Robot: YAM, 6 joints.
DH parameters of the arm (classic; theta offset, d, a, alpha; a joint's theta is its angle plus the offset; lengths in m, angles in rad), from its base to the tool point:
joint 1: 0 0.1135 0.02 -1.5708
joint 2: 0 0 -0.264 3.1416
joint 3: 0.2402 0 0.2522 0
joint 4: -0.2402 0 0.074 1.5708
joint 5: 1.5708 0 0 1.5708
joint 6: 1.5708 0.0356 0 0
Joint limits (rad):
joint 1: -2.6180..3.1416
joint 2: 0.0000..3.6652
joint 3: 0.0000..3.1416
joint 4: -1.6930..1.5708
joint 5: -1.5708..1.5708
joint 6: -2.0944..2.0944
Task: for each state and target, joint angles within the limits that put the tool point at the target. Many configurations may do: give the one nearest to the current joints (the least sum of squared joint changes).
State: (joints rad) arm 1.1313 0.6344 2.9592 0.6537 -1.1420 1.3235
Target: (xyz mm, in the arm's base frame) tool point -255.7 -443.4 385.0
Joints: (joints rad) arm 1.1111 0.5834 2.9900 0.6634 -1.1438 1.3235
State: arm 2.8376 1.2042 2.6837 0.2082 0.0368 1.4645
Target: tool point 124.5 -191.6 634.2
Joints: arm 2.1604 0.6795 2.2317 -0.0942 -0.0862 1.4645
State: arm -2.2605 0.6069 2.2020 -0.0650 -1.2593 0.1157
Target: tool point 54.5 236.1 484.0
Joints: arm -1.6541 0.1763 1.6451 -0.3356 -1.3404 0.1157
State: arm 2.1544 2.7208 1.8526 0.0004 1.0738 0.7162
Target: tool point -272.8 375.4 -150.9
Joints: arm 2.2651 3.0389 1.8419 0.0168 1.0315 0.7162
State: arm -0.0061 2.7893 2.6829 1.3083 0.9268 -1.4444
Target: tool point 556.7 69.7 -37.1
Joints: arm 0.1775 3.2658 2.3372 1.3977 0.9861 -1.4444
